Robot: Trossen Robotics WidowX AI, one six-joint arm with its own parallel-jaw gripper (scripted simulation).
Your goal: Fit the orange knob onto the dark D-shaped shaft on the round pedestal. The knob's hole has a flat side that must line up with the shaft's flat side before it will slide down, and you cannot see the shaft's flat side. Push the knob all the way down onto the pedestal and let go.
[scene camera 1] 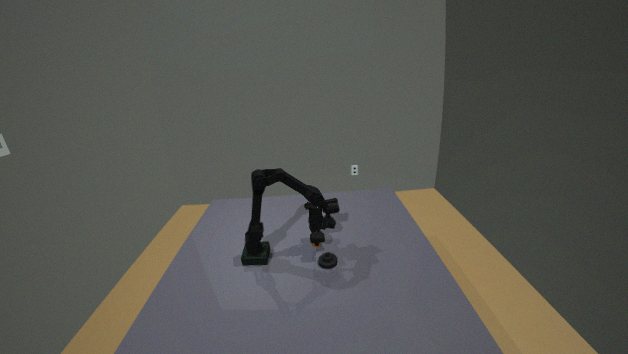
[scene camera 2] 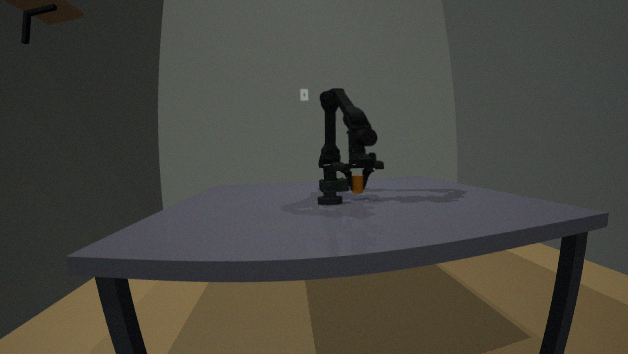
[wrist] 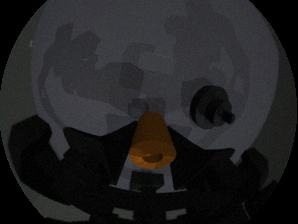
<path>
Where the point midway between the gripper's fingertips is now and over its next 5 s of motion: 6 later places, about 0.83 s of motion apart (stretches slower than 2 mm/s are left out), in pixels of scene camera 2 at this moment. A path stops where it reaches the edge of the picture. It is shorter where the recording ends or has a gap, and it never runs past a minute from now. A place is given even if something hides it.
My gripper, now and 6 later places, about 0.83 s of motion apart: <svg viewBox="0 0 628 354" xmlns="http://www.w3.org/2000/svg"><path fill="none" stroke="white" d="M357 189L356 158L342 167L329 178L329 182L329 182L329 181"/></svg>
</path>
